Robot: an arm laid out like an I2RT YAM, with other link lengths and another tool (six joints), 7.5 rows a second.
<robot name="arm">
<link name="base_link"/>
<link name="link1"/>
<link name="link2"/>
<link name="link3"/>
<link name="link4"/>
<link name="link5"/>
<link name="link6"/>
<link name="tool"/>
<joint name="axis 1" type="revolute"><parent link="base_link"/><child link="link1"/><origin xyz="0 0 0.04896"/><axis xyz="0 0 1"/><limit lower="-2.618" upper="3.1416"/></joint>
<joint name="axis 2" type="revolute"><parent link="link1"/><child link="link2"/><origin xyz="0.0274 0.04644 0.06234"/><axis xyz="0 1 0"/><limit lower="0" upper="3.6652"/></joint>
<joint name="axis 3" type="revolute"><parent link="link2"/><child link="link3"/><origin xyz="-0.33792 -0.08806 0"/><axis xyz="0 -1 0"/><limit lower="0" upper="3.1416"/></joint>
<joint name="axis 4" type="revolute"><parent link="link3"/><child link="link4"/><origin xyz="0.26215 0.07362 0.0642"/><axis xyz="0 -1 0"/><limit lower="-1.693" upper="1.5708"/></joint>
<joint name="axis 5" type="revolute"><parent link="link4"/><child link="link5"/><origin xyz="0.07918 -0.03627 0.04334"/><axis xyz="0 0 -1"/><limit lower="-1.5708" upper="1.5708"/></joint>
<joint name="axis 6" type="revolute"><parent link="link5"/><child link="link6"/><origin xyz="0.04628 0 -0.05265"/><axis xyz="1 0 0"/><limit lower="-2.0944" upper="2.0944"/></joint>
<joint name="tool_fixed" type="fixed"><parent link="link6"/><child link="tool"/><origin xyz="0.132 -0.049 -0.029" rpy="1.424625 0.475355 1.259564"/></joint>
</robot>
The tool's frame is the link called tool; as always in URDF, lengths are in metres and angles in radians.
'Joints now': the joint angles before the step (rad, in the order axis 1, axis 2, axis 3, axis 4, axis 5, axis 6). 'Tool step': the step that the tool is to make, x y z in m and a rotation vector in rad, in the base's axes. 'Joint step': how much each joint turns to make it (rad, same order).
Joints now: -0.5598 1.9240 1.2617 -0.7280 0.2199 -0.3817
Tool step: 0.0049 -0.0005 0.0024 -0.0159 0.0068 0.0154
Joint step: 0.0115 0.0050 0.0103 -0.0010 0.0161 -0.0071
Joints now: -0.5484 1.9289 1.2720 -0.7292 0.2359 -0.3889
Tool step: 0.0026 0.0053 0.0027 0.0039 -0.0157 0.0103
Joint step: 0.0097 -0.0157 -0.0089 0.0043 -0.0114 0.0016
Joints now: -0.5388 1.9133 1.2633 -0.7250 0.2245 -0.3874
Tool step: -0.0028 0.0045 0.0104 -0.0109 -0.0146 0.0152
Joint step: 0.0061 -0.0403 -0.0189 -0.0011 0.0000 -0.0096
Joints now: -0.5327 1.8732 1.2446 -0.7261 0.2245 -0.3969
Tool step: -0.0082 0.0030 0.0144 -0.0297 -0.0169 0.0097
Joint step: 0.0022 -0.0591 -0.0343 0.0075 0.0148 -0.0115
